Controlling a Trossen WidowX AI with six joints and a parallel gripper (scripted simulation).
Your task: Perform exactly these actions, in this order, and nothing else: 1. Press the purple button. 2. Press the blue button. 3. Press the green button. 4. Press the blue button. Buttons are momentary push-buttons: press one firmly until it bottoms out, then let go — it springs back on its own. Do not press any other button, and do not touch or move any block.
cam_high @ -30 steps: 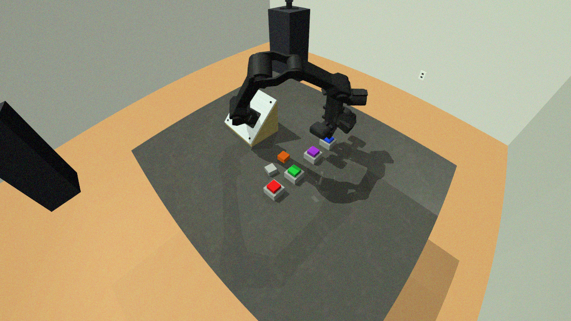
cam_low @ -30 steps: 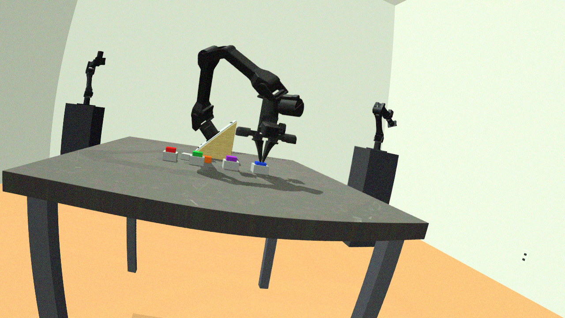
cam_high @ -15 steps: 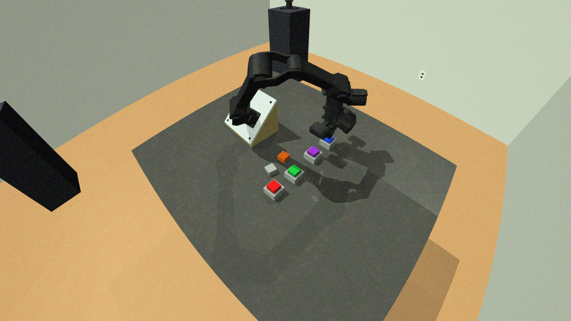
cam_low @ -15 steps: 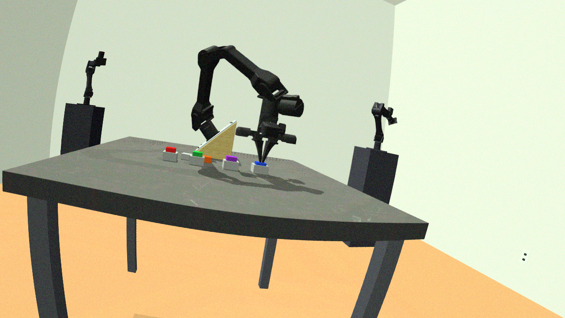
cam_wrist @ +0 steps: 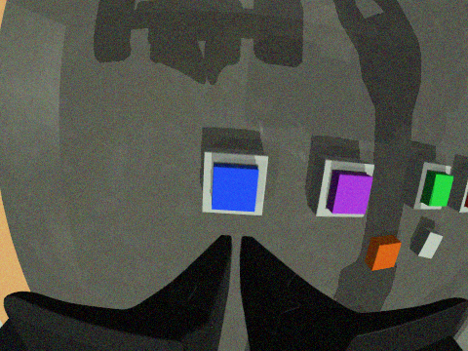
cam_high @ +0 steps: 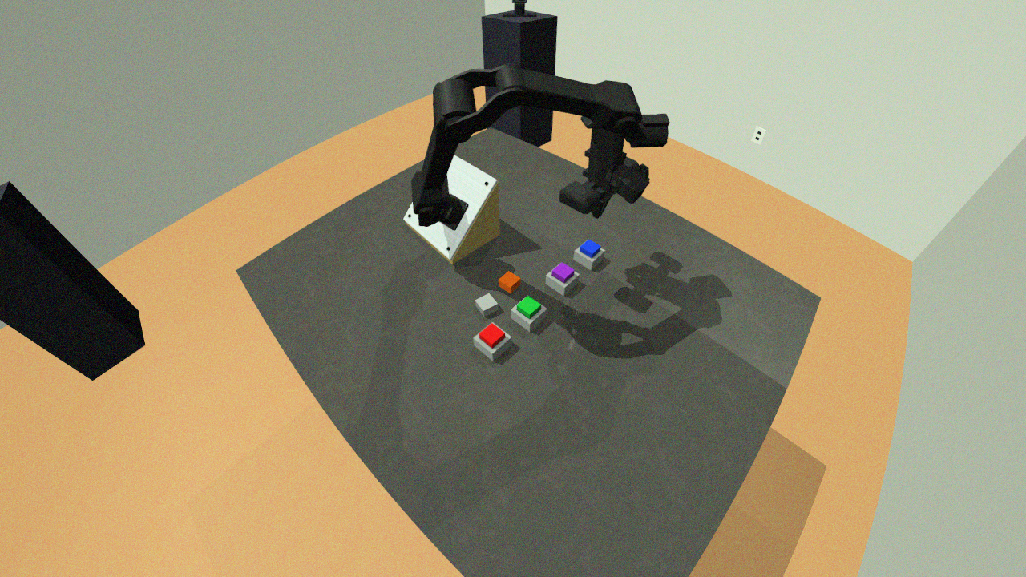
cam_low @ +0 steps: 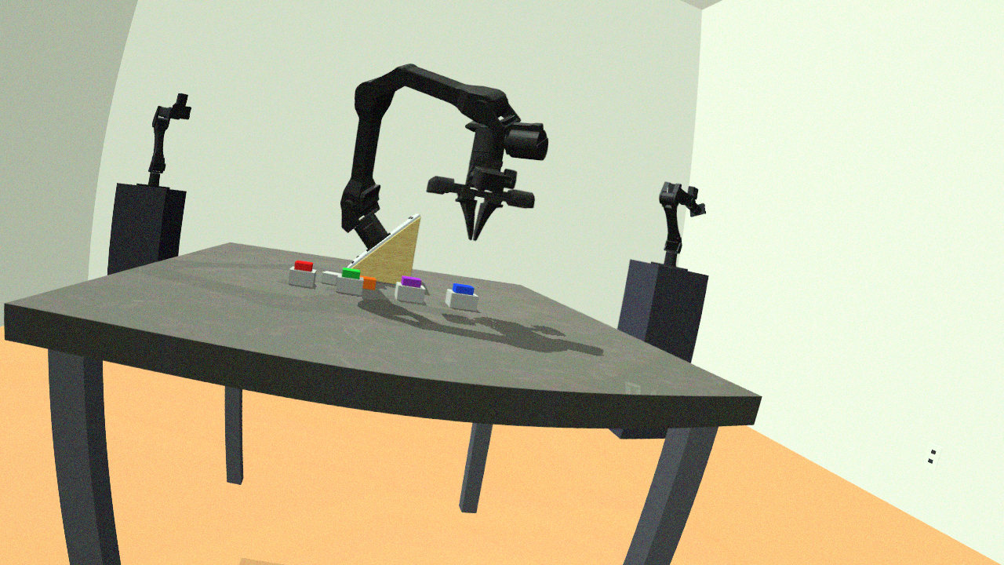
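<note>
Now: the green button 1 cm ahead of my gripper tip, 21 cm to the right of it and 9 cm below it. The rest, counted from my gripper tip: purple button 10 cm to the right, 9 cm below; orange block 7 cm behind, 17 cm to the right, 11 cm below; blue button 9 cm below.
</note>
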